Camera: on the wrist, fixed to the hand. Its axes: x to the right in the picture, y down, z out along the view.
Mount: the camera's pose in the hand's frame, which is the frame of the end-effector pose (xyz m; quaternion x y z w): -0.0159 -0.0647 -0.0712 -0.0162 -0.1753 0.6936 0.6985
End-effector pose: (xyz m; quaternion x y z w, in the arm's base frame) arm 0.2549 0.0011 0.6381 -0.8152 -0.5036 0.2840 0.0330
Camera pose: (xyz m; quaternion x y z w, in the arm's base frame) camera 0.2331 0.0360 0.7265 0.8695 -0.2033 -0.3560 0.2754
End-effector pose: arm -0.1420 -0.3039 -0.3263 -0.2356 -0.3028 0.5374 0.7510
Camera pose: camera -0.0524 -0.3412 -0.3358 -0.2926 -0.1885 0.9327 0.0949
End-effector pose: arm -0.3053 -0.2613 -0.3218 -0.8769 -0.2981 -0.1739 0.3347
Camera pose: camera -0.3663 -0.2782 -0.2476 -0.8552 0.3441 0.2596 0.2879
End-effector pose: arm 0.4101 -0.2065 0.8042 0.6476 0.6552 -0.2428 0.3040
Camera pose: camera 0.3393 -0.1698 0.8603 0.8593 -0.0409 -0.0617 0.5061
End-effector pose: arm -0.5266 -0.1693 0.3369 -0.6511 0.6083 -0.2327 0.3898
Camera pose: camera -0.5448 -0.1726 0.4326 -0.0800 0.8119 0.2318 0.5298
